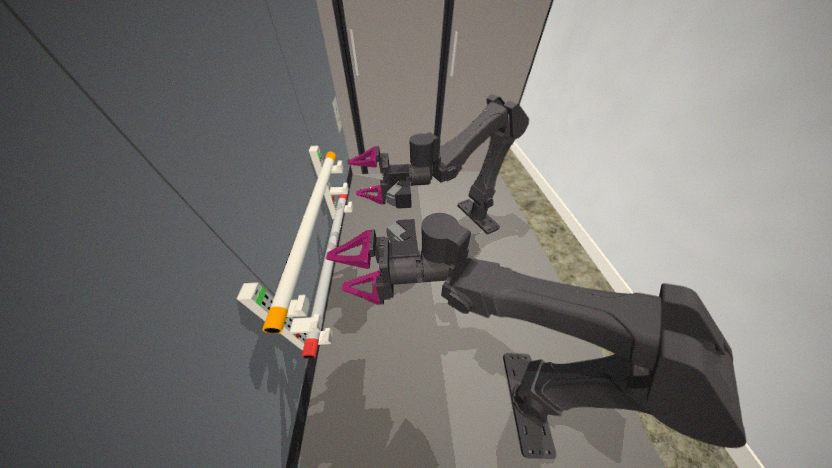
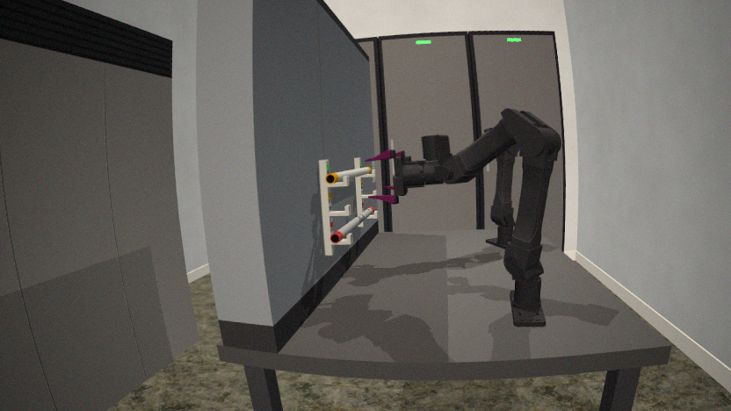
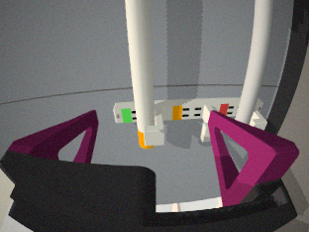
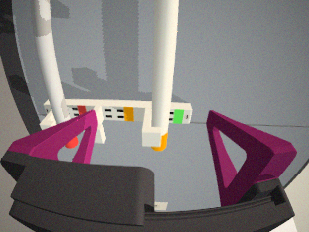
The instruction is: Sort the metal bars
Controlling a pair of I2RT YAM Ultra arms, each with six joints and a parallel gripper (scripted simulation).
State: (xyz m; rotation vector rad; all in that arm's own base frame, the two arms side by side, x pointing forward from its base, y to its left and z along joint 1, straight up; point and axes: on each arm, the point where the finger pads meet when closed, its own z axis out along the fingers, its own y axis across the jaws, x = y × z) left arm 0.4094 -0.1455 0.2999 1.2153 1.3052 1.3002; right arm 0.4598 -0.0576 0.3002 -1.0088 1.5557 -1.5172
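The orange-ended bar lies 70 mm ahead of my right hand, 150 mm to the left of it and 10 mm above it. Also, from my right hand: grey wall panel 170 mm ahead, 130 mm to the left, 120 mm above; then red-ended bar 70 mm ahead, 140 mm to the left, 140 mm below.
The orange-ended bar lies 140 mm to the right of my left hand, 90 mm ahead of it and 10 mm above it. Also, from my left hand: grey wall panel: 190 mm ahead, 160 mm to the right, 130 mm above; then red-ended bar: 150 mm to the right, 140 mm below, 90 mm ahead.
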